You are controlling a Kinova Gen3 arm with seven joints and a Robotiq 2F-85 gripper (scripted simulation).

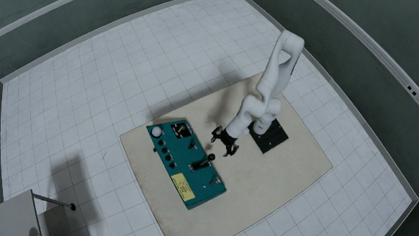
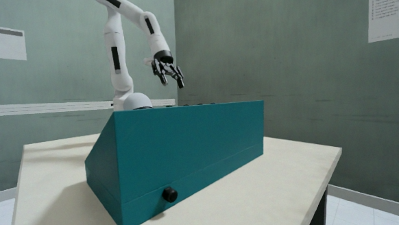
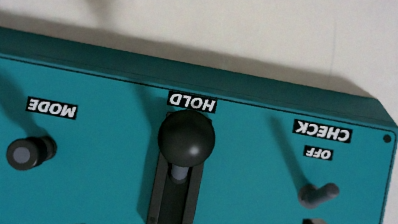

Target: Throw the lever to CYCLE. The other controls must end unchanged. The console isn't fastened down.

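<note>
My gripper is now 14 cm above the lever, 7 cm short of it and 1 cm to the left of it. The rest, counted from my hand: check toggle 15 cm below, 11 cm to the left, 8 cm ahead; then mode knob 15 cm below, 12 cm to the right, 10 cm ahead; then dial 24 cm to the right, 15 cm below, 11 cm ahead.
</note>
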